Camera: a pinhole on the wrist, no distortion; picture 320 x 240 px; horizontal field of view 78.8 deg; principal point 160.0 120.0 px. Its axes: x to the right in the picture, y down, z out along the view. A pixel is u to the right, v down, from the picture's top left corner.
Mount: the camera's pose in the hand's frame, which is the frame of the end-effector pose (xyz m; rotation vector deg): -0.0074 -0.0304 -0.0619 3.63 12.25 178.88
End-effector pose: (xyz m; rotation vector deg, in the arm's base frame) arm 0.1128 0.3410 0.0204 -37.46 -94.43 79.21
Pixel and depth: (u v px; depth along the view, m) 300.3 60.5 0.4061
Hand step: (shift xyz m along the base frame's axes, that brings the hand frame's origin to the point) -0.1707 -0.3648 -0.2287
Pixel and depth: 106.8 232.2 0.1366
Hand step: -0.0763 -0.0354 0.0955
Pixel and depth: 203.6 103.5 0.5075
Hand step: -0.3407 -0.2843 -0.1126
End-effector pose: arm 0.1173 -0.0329 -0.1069 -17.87 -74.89 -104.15
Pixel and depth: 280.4 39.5 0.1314
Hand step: 0.0650 0.0922 0.0029
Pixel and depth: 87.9 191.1 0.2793
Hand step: -0.1950 0.1509 0.0994
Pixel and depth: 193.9 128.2 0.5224
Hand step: -0.0604 0.4364 0.1597
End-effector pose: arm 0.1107 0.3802 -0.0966 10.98 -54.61 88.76
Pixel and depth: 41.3 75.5 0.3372
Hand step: -0.2295 0.0011 0.2539
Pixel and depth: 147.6 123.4 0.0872
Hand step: 0.0079 -0.0164 0.0259
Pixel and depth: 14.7 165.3 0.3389
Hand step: -0.1115 0.0085 0.3659
